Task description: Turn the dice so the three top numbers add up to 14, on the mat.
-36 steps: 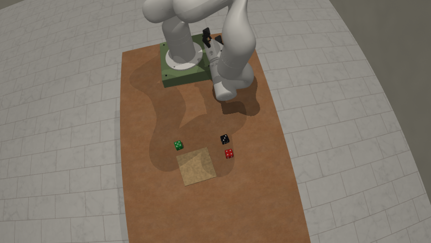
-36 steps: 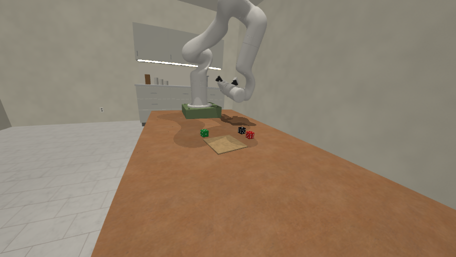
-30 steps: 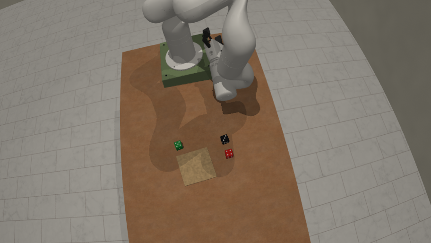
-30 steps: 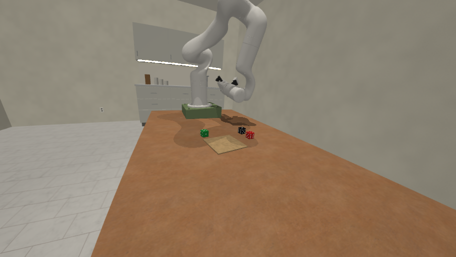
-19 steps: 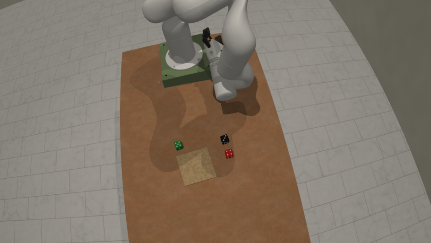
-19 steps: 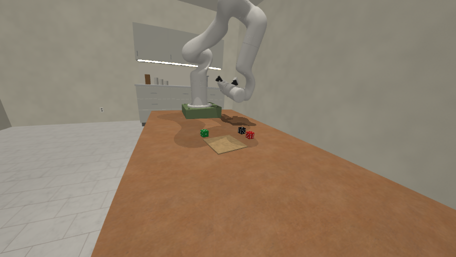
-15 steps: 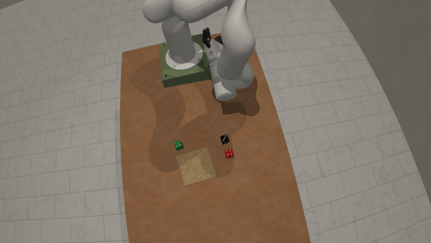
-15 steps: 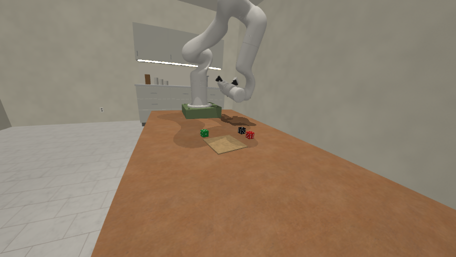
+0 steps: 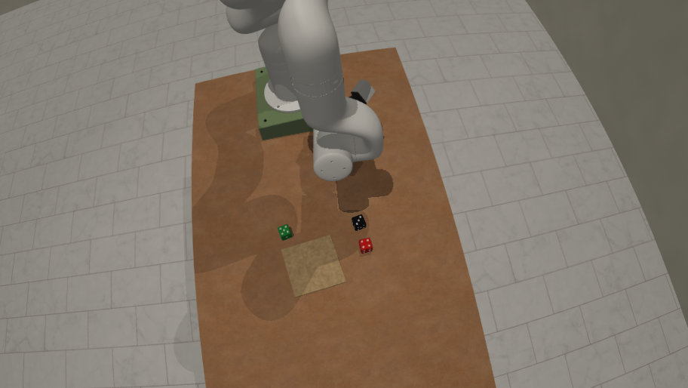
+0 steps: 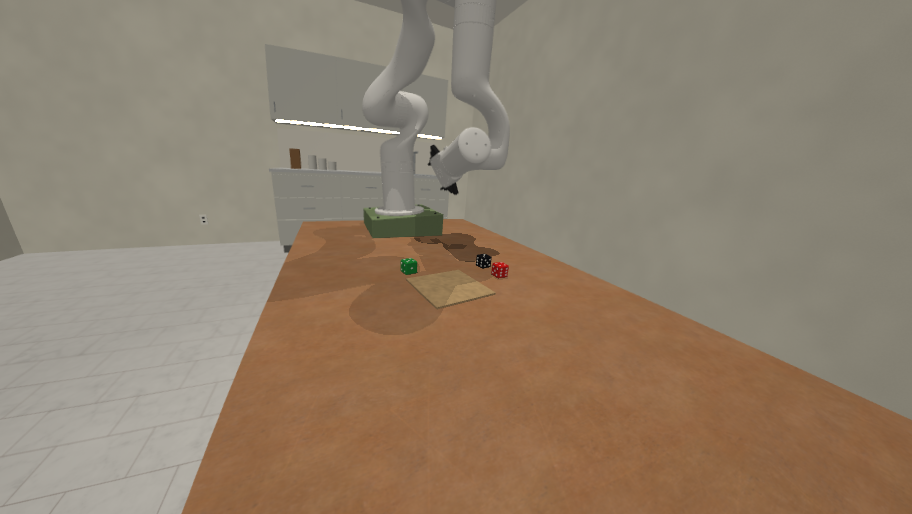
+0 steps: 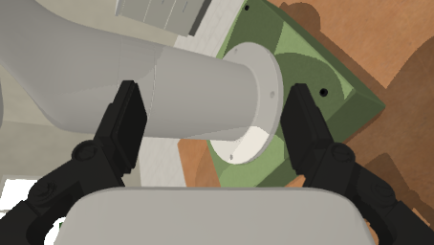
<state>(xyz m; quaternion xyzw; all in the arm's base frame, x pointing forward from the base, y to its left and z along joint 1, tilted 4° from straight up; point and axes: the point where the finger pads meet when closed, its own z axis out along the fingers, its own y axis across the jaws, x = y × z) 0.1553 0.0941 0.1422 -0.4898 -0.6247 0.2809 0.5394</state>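
Now: the black die 310 mm ahead of my hand, 210 mm below it and 10 mm to the right of it. Also, from my hand: green die 280 mm ahead, 210 mm to the right, 210 mm below; then tan square mat 390 mm ahead, 220 mm below, 160 mm to the right; then red die 380 mm ahead, 210 mm below, 10 mm to the right.
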